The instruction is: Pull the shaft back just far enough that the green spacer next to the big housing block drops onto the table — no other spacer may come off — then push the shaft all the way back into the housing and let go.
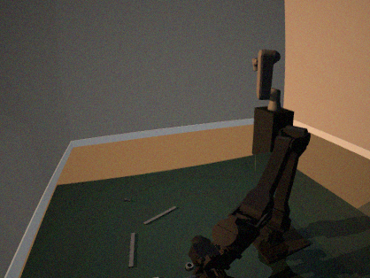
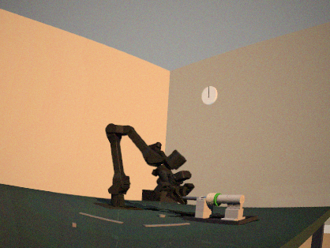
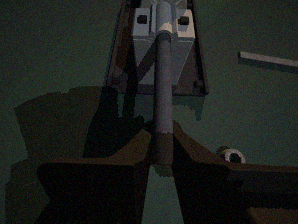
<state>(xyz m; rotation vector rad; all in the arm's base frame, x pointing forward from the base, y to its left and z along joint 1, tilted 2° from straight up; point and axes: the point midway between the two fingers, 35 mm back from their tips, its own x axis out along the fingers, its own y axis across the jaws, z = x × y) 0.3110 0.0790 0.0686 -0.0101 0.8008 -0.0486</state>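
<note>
Right now my gripper tip is 6 cm short of the shaft and 2 cm below it. Also, from my gripper tip: tan spacer (14 cm ahead, 2 cm above, 1 cm to the right); green spacer (15 cm ahead, 2 cm above, 1 cm to the right).
</note>
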